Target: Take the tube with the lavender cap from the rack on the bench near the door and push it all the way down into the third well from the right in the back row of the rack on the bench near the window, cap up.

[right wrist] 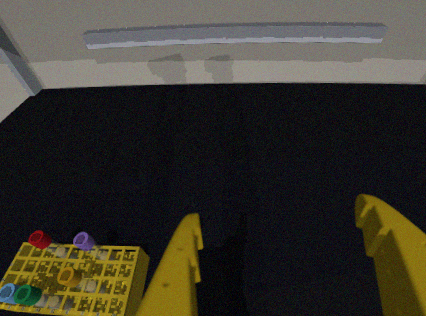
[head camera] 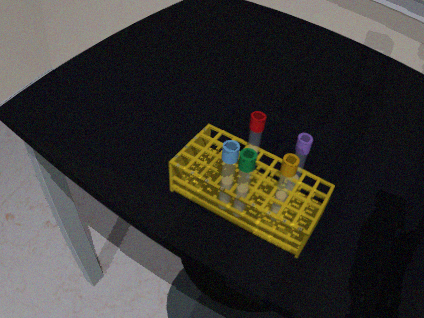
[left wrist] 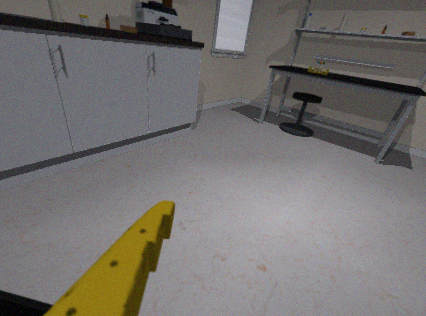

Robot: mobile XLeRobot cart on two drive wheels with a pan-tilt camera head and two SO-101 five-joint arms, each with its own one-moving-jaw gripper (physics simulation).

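Places are measured from the left arm's base along level axes (x ahead, y left, z up), in centimetres.
Pixels of known places: left end effector, tool point: (left wrist: 173,215); right end effector, tool point: (right wrist: 200,225).
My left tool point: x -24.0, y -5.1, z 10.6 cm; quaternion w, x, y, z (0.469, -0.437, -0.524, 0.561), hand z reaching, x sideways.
Ahead of a thing's pixels: the offset from my left tool point to its middle. "*": to the spot under its first point. Level surfaces: height alone.
The tube with the lavender cap @[dx +62.7, dy -21.3, dz -5.6 cm] (head camera: 304,145) (right wrist: 84,241) stands upright, cap up, in the back row of the yellow rack (head camera: 170,176) (right wrist: 142,275), right of the red-capped tube. My right gripper (right wrist: 277,206) is open and empty over the black bench top, to the right of the rack and apart from it. Its dark shadow shows at the right of the head view. In the left wrist view, one notched jaw (left wrist: 125,255) of my left gripper shows over the floor; that gripper is fully open and empty. I cannot make out a second rack near the window.
Red @[dx +65.8, dy -15.7, dz -5.6 cm] (head camera: 258,121) (right wrist: 40,239), blue @[* dx +59.3, dy -12.5, dz -0.1 cm] (head camera: 230,151), green @[* dx +58.3, dy -14.3, dz -0.1 cm] (head camera: 247,160) and orange @[* dx +58.0, dy -19.1, dz -0.1 cm] (head camera: 290,165) capped tubes stand in the same rack on the black bench @[dz -11.9 cm] (head camera: 125,100) (right wrist: 280,140). A stool (left wrist: 306,97) stands by the bench; white cabinets (left wrist: 105,85) stand at the left.
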